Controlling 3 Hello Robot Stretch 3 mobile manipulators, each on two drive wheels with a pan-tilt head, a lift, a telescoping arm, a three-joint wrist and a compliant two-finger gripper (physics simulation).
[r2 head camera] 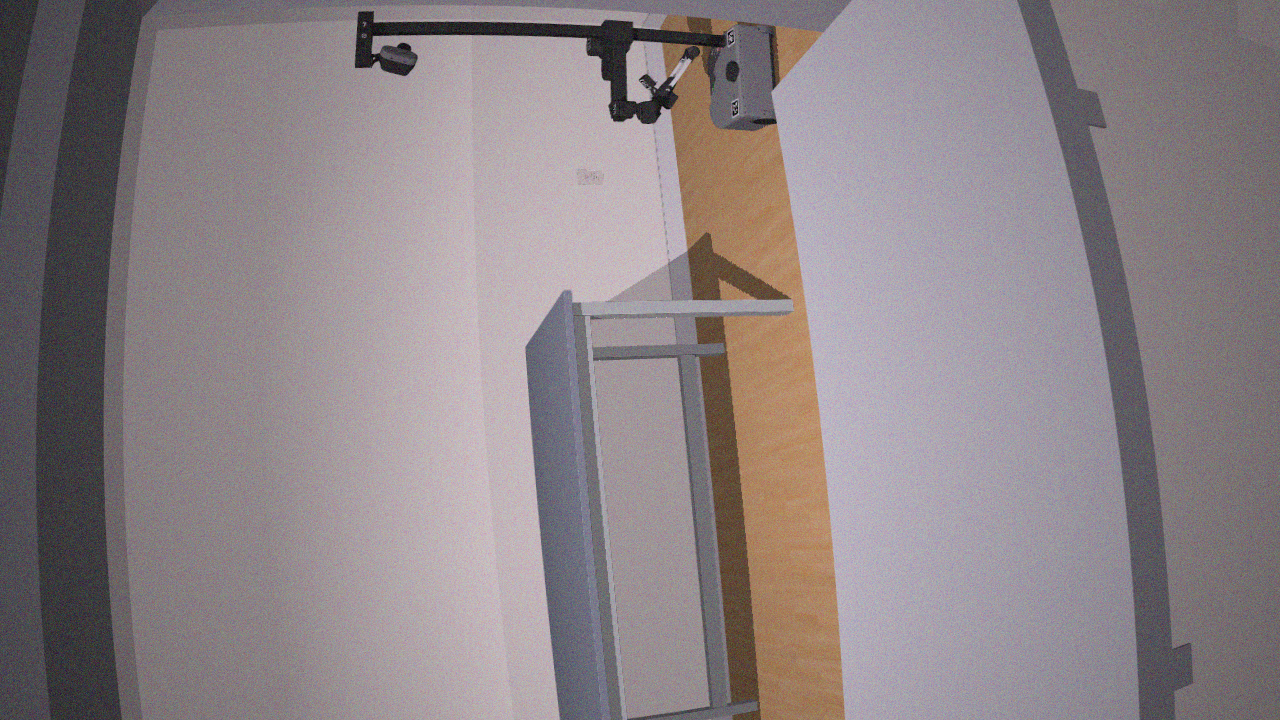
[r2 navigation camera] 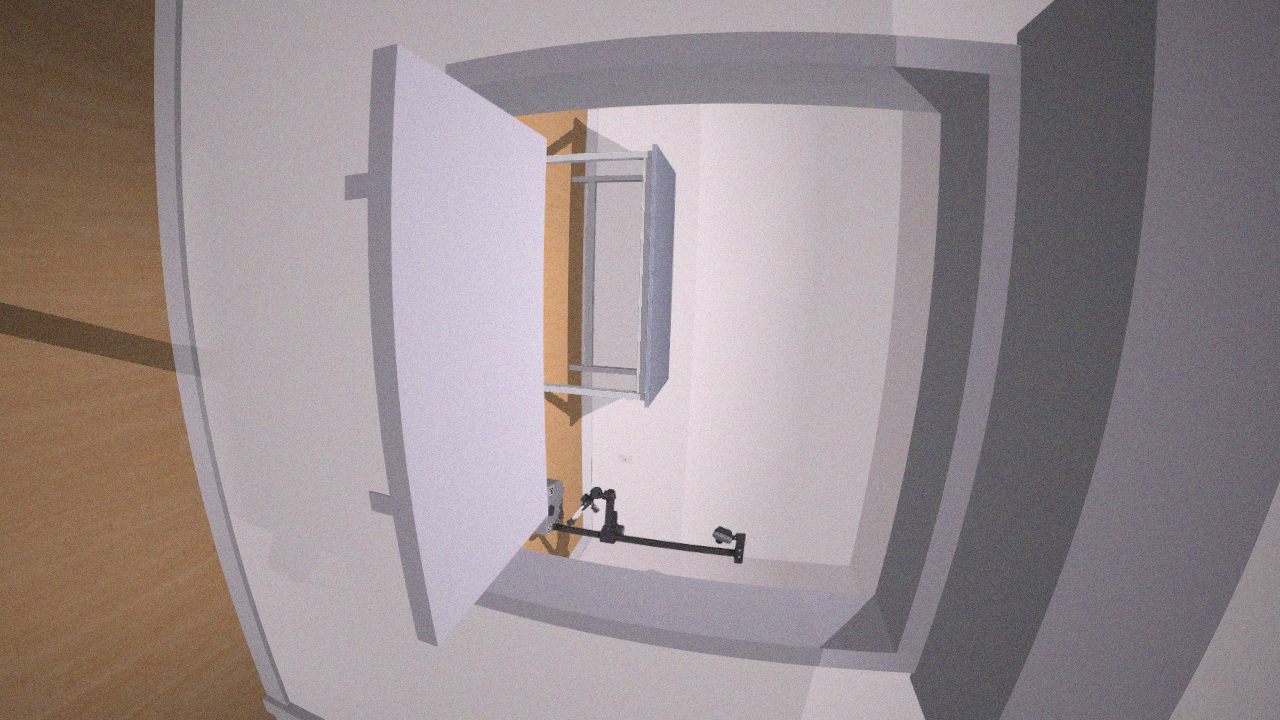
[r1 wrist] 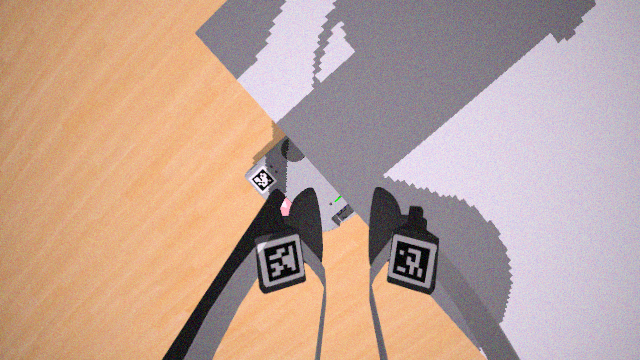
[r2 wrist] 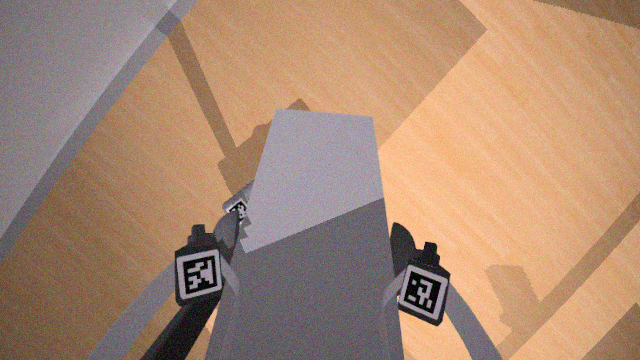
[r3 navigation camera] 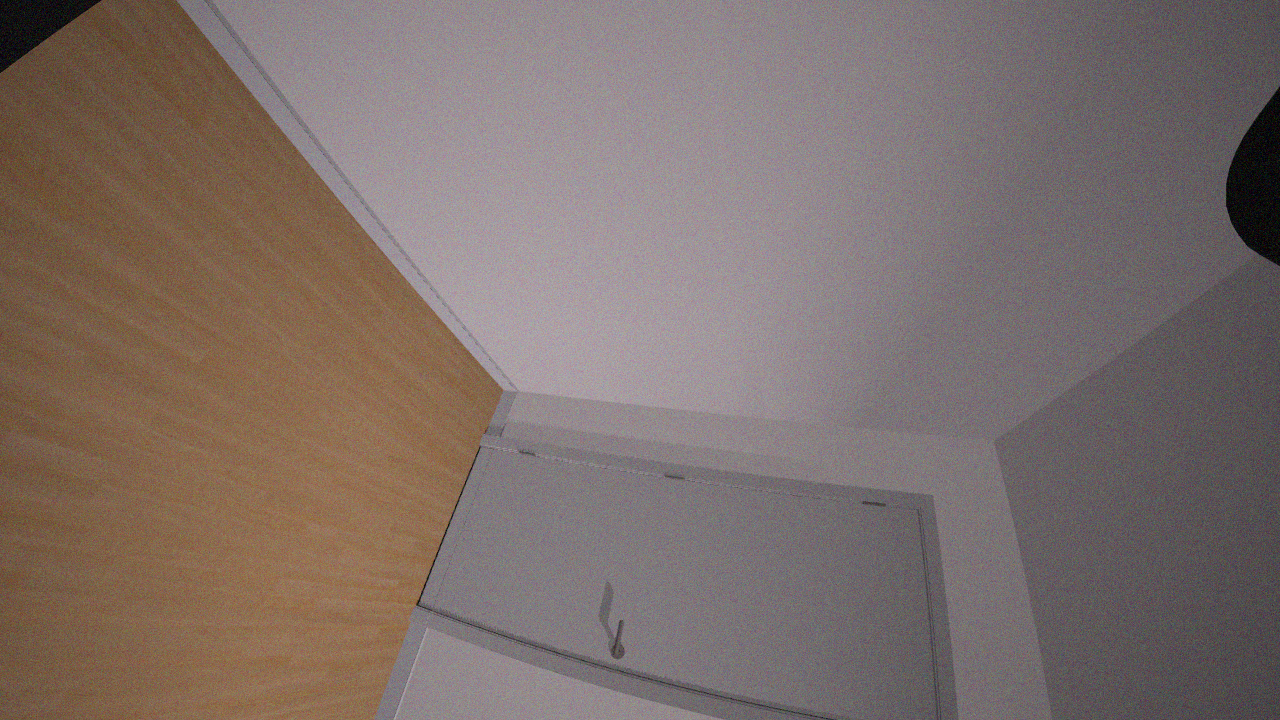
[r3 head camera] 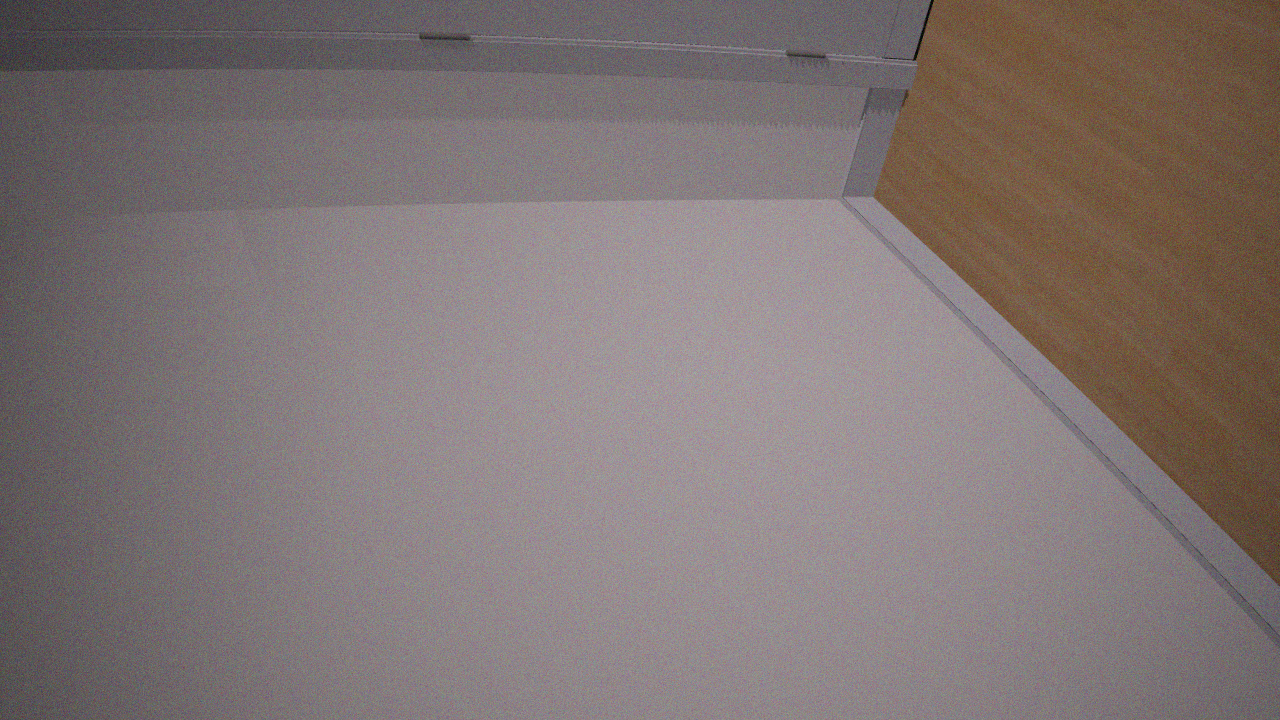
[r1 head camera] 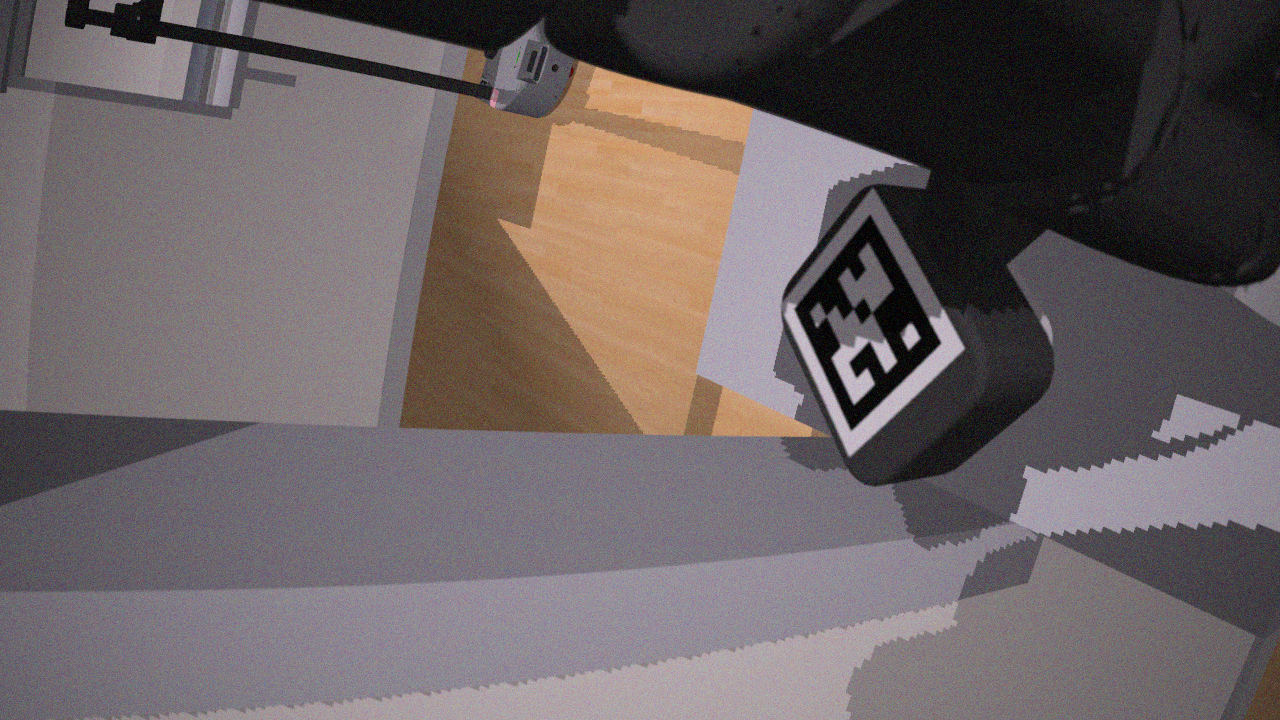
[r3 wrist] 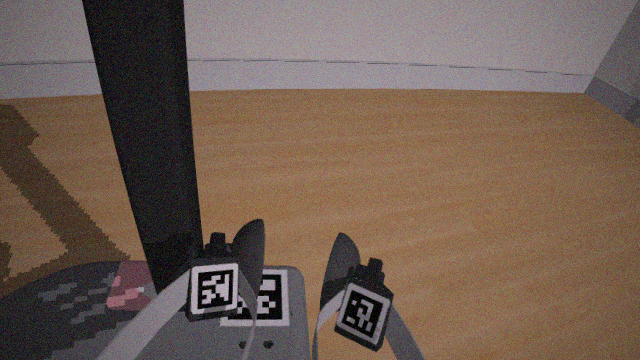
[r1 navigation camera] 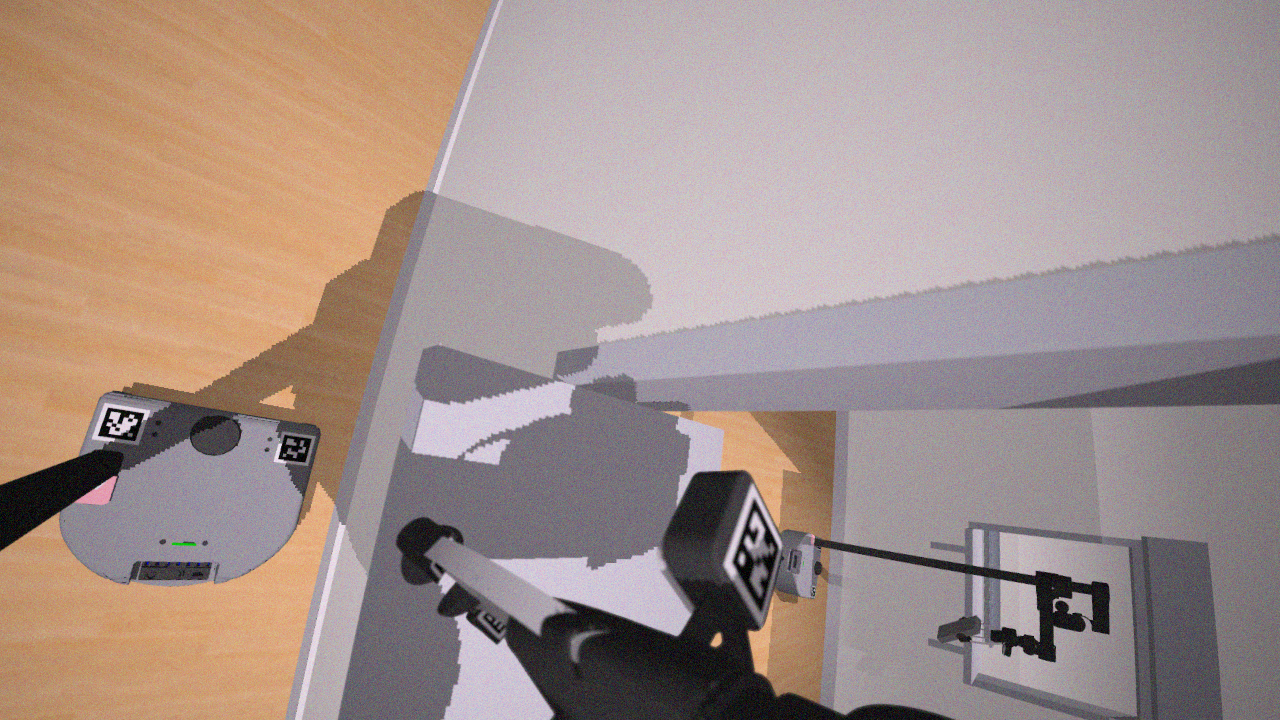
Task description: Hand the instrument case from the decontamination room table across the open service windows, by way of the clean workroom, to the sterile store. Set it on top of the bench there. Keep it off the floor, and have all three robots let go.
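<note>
The instrument case, a grey box (r2 wrist: 320, 165) (r1 navigation camera: 957, 628), is held by r2's gripper (r2 wrist: 315, 235) above the floor in the r2 wrist view, with one finger on each side. r1's gripper (r1 wrist: 345, 205) is open with nothing between its fingers, above a pale ledge (r1 wrist: 550, 200) and wood floor. r3's gripper (r3 wrist: 301, 232) is open and empty over the floor beside its own base. The sterile store bench (r2 head camera: 559, 465) (r2 navigation camera: 662, 268) shows through the open service window; no case shows on it. The decontamination room table cannot be clearly identified.
A pale window ledge (r2 head camera: 939, 358) (r2 navigation camera: 465, 358) juts out below the opening between r2 and the bench. r3 (r2 head camera: 742, 80) stands past one end of the bench. r2's base (r1 navigation camera: 796, 565) stands beyond r1's window. A closed door (r3 navigation camera: 716, 564) is near r3.
</note>
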